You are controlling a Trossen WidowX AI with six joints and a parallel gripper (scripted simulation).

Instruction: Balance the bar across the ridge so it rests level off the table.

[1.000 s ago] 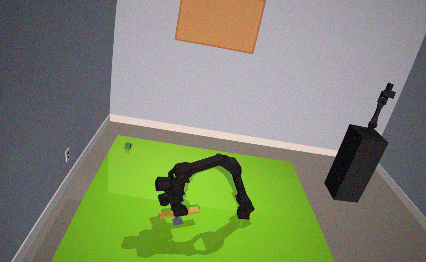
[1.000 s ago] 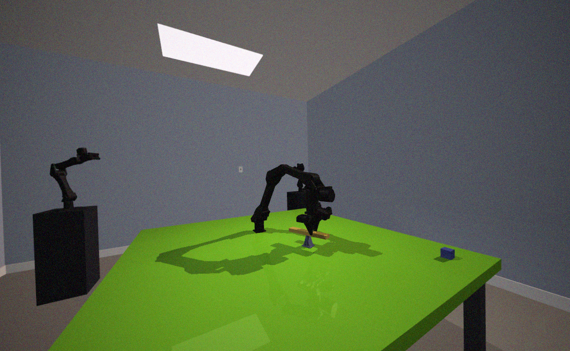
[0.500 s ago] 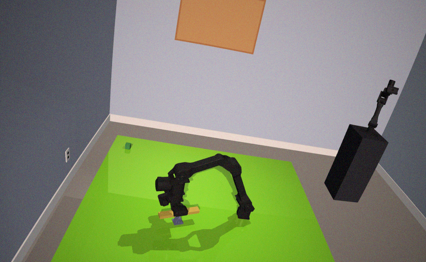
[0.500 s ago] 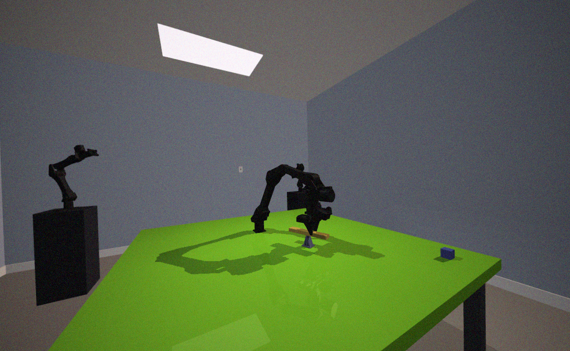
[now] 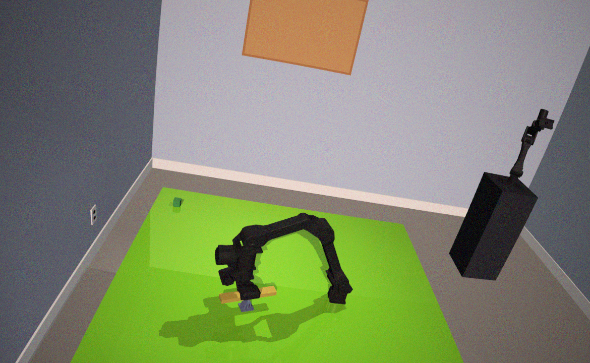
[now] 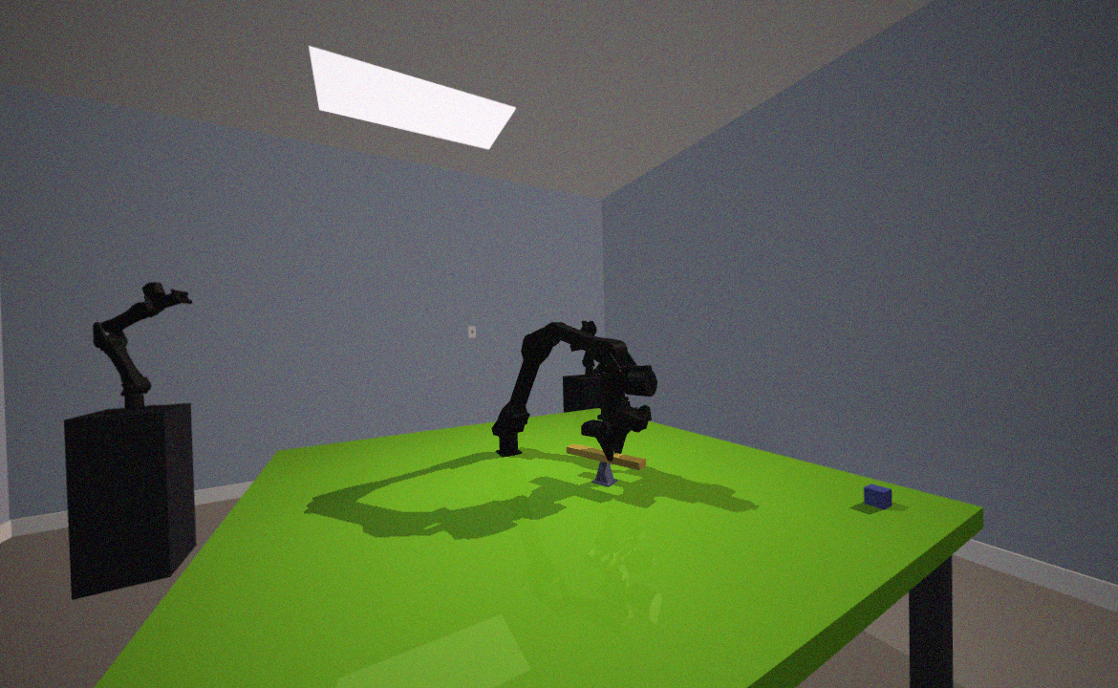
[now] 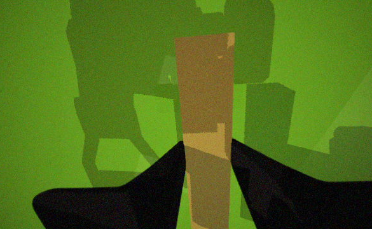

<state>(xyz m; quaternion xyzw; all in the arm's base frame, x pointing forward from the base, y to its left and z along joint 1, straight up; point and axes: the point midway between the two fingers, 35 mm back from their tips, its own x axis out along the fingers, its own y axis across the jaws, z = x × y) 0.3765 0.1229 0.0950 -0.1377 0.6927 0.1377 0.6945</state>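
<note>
Now: the bar 3 cm behind my gripper tip and 1 cm to the right of it. From my gripper tip the other things lie so: small blue cube (38 cm to the left, 36 cm ahead, 4 cm below); small green cube (62 cm to the right, 36 cm ahead, 4 cm below).
</note>
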